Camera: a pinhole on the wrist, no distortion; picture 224 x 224 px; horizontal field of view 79.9 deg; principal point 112.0 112.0 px. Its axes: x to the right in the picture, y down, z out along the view. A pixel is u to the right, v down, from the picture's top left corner.
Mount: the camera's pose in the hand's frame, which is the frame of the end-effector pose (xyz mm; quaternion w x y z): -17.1 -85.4 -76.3 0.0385 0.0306 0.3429 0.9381
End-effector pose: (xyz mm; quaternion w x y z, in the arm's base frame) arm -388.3 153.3 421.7 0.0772 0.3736 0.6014 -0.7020
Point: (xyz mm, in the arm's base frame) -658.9 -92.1 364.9
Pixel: 58.8 196.4
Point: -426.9 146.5 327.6
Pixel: 47.6 75.5
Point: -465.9 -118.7 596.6
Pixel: outside the picture
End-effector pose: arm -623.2 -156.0 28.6 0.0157 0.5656 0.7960 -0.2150
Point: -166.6 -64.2 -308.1
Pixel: 121.3 39.8
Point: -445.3 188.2 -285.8
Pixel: 26.5 47.0
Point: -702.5 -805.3 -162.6
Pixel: outside the picture
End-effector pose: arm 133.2 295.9 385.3 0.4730 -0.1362 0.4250 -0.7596
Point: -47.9 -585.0 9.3
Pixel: outside the picture
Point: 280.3 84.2 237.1
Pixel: 71.9 61.4
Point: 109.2 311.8 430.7
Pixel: 109.2 155.1
